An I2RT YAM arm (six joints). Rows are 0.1 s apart.
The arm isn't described. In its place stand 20 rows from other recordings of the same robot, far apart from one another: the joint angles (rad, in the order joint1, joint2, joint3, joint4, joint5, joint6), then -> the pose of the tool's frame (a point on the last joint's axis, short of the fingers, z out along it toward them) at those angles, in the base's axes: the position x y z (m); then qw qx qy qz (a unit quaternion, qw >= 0).
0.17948, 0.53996, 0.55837, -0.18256, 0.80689, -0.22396 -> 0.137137 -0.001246 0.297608 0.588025 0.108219 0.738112 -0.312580
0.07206, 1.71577, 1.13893, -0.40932, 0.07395, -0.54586 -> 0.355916 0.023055 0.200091 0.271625 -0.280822 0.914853 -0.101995
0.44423, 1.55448, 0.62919, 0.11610, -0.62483, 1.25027 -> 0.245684 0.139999 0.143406 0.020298 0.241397 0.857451 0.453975
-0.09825, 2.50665, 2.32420, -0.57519, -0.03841, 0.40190 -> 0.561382 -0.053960 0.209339 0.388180 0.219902 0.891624 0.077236
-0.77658, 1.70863, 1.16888, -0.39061, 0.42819, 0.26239 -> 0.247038 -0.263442 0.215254 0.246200 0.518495 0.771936 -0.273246
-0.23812, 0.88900, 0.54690, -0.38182, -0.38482, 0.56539 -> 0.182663 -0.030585 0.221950 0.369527 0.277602 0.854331 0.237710
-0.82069, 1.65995, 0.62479, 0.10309, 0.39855, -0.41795 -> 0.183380 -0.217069 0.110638 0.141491 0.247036 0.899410 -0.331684
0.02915, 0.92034, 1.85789, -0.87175, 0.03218, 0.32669 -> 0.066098 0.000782 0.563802 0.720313 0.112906 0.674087 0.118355
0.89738, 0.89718, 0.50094, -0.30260, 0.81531, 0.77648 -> 0.132407 0.124408 0.217320 0.526521 0.116843 0.840771 0.047208
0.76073, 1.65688, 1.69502, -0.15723, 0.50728, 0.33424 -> 0.294125 0.256085 0.433333 0.646316 0.009565 0.742854 0.174220
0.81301, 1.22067, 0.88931, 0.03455, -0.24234, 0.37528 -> 0.189299 0.212483 0.306764 0.434843 -0.243440 0.763347 0.411034
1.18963, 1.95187, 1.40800, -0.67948, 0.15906, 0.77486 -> 0.152565 0.365527 0.180503 0.160740 -0.188723 0.963624 0.099872
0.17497, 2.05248, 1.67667, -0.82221, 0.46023, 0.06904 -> 0.426969 0.059422 0.214731 0.206363 -0.008444 0.957673 -0.200515
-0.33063, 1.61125, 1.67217, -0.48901, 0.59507, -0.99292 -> 0.339424 -0.137599 0.409132 0.256330 -0.111548 0.812062 -0.512257
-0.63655, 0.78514, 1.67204, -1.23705, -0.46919, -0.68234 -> 0.042457 -0.011366 0.491664 0.557263 -0.151435 0.793758 -0.190982
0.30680, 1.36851, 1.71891, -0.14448, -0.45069, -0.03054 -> 0.262508 0.099430 0.534256 0.729808 -0.274137 0.576909 0.243732
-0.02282, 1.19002, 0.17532, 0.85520, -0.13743, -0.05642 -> 0.210108 0.000083 0.164828 0.648559 -0.057279 0.758540 0.026596
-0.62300, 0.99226, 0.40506, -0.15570, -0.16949, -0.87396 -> 0.160402 -0.107846 0.174960 0.346401 -0.147948 0.900821 -0.215961
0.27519, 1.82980, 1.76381, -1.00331, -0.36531, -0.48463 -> 0.369557 0.117561 0.318365 0.261057 -0.395121 0.867975 0.149492
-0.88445, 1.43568, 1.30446, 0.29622, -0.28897, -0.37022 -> 0.224474 -0.258004 0.420282 0.665896 0.056426 0.646603 -0.367837
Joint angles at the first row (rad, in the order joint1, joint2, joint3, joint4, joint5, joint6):
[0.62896 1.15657 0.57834 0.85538 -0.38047 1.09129]
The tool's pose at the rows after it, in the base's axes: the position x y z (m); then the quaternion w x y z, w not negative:
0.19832 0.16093 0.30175 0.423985 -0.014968 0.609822 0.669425
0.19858 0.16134 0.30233 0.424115 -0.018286 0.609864 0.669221
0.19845 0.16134 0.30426 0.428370 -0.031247 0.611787 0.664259
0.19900 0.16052 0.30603 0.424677 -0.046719 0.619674 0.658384
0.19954 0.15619 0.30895 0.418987 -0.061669 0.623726 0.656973
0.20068 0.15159 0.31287 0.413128 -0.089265 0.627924 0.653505
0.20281 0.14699 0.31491 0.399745 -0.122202 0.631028 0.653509
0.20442 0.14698 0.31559 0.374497 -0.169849 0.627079 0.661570
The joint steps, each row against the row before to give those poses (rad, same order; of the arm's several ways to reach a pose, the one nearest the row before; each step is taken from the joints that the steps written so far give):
[0.00001 0.00149 0.00369 0.00059 -0.00722 -0.00136]
[0.00007 0.00158 0.00329 -0.00150 -0.00493 -0.00433]
[-0.00162 -0.00449 0.00796 -0.01741 -0.01487 -0.02717]
[-0.00813 -0.00751 0.01263 -0.04085 -0.03363 -0.02515]
[-0.02145 -0.01469 0.00871 -0.03237 -0.04991 -0.01115]
[-0.02672 -0.01230 0.01581 -0.04010 -0.07361 -0.02969]
[-0.03136 -0.00239 0.01363 -0.02758 -0.09664 -0.02418]
[-0.01645 0.01662 0.01429 0.00239 -0.12319 -0.01893]

